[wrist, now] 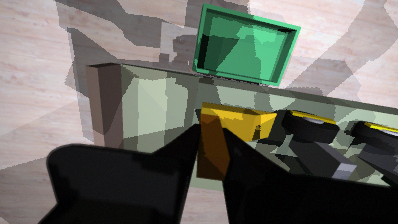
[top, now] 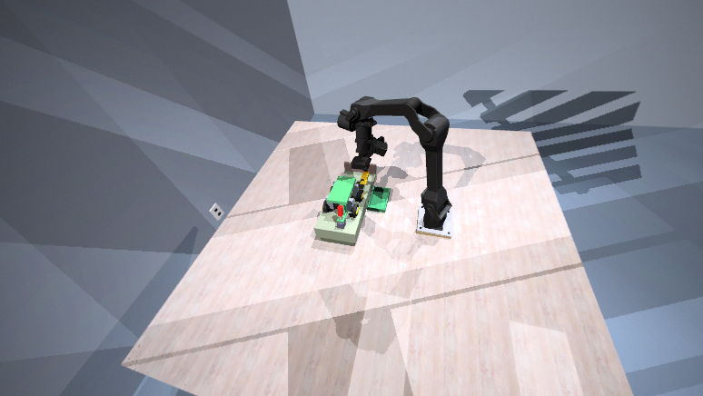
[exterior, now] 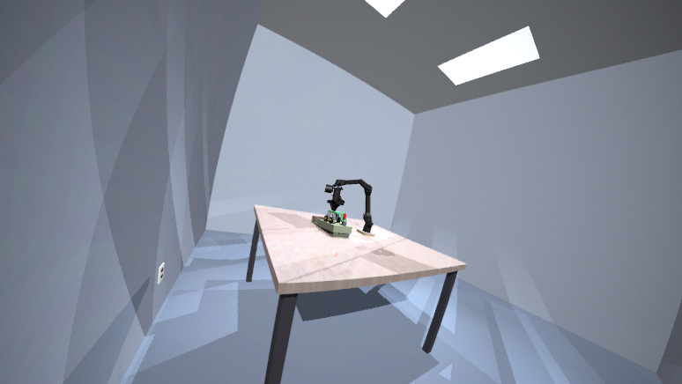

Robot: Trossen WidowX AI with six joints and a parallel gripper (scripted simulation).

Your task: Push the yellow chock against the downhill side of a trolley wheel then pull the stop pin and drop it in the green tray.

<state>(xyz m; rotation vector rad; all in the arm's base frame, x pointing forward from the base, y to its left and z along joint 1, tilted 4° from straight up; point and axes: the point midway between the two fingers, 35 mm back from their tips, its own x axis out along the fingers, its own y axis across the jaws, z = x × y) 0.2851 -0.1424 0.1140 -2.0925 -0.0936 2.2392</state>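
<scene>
The red-headed stop pin is 24 cm to the left of my gripper tip and 4 cm ahead of it. The rest, counted from my gripper tip: yellow chock 2 cm to the left, 1 cm below; then trolley 14 cm to the left, 6 cm ahead, 1 cm below; then green tray 13 cm below, 6 cm behind, 5 cm to the left.
</scene>
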